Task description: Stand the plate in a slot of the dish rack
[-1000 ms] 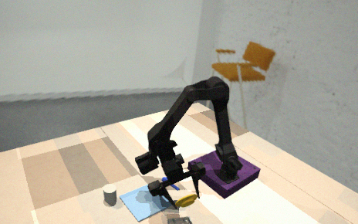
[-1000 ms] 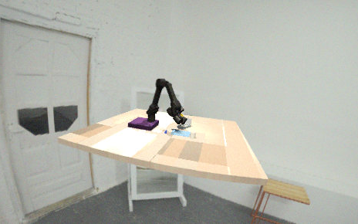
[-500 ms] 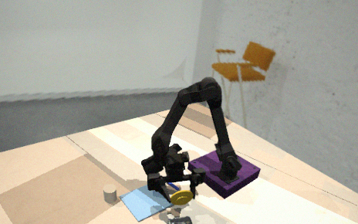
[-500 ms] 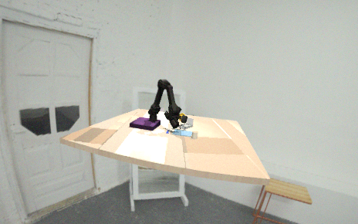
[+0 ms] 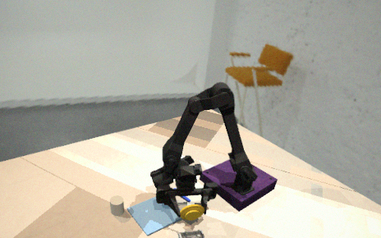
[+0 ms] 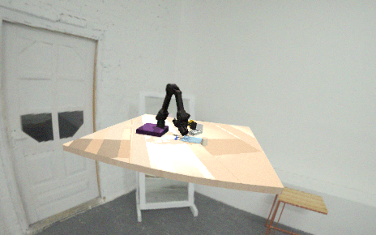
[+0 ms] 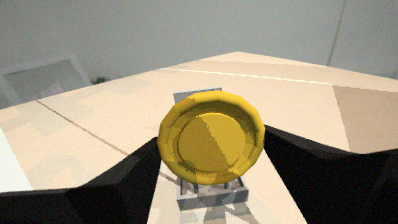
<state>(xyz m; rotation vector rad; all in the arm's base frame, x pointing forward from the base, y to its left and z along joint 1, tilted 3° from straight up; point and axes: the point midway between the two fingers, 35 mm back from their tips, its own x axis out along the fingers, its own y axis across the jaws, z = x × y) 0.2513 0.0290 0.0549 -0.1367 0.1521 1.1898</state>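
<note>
Now: the grey dish rack 70 mm below my gripper tip, 60 mm to the left of it and 20 mm ahead of it. Round my gripper tip: yellow plate 10 mm to the right; light blue mat 130 mm to the right, 90 mm below, 40 mm ahead; blue spoon 170 mm to the right, 90 mm below, 70 mm behind.
</note>
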